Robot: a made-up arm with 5 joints. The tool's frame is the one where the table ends. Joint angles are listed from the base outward.
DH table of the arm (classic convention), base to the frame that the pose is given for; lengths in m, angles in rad. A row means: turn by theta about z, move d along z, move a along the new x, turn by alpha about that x. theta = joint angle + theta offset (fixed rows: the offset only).
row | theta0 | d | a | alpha
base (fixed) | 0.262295 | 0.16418 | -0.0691 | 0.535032
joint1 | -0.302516 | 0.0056 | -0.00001 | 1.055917
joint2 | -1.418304 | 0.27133 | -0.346 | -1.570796
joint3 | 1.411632 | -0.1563 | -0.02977 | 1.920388
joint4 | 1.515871 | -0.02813 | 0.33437 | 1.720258
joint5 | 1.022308 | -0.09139 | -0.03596 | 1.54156
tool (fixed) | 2.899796 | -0.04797 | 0 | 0
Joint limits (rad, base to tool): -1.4..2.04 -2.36..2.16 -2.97..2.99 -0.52..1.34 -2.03..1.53
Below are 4 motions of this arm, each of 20 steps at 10 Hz.
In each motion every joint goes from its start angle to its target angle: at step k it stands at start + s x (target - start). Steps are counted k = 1, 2, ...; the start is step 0. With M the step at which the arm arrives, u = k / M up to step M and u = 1 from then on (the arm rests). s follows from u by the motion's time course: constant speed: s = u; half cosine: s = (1 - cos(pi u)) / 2; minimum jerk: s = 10 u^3 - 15 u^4 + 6 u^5.
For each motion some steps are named. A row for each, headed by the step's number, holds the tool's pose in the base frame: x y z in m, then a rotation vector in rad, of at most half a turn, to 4 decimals.
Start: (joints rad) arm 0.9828 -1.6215 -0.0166 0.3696 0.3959
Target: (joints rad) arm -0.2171 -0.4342 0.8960 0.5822 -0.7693
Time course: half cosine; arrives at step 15
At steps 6, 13, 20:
6: 0.3740 -0.3306 0.2780 2.5488 0.6375 1.2364
13: -0.0343 -0.4295 0.2648 1.5276 -0.6967 1.6835
20: -0.0578 -0.4198 0.2646 1.4242 -0.7458 1.6744

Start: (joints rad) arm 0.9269 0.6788 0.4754 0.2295 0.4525
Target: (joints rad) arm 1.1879 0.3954 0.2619 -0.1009 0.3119
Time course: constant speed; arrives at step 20
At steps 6, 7, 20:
6: 0.1095 -0.3995 0.4251 -0.7737 -0.3815 -2.0650
7: 0.1105 -0.3934 0.4298 -0.7613 -0.4039 -2.0602
20: 0.1120 -0.3086 0.4792 -0.5910 -0.6974 -1.9630

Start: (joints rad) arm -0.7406 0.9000 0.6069 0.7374 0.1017
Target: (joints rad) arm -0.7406 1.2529 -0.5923 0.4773 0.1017
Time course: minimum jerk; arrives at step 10
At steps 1, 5, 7, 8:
1: -0.4266 -0.3356 0.4354 0.9492 -0.8680 1.8710
5: -0.5122 -0.2741 0.5378 0.5823 -0.3469 1.7329
7: -0.5598 -0.1927 0.5715 0.3554 -0.0613 1.5311
8: -0.5715 -0.1640 0.5745 0.2908 0.0140 1.4532

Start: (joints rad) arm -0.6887 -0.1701 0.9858 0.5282 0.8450
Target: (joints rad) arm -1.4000 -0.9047 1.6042 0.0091 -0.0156
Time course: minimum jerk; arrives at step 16
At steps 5, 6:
5: -0.1696 -0.3972 0.3219 2.3680 -1.9197 0.5620
6: -0.1662 -0.3804 0.3104 2.2333 -2.0208 0.5565

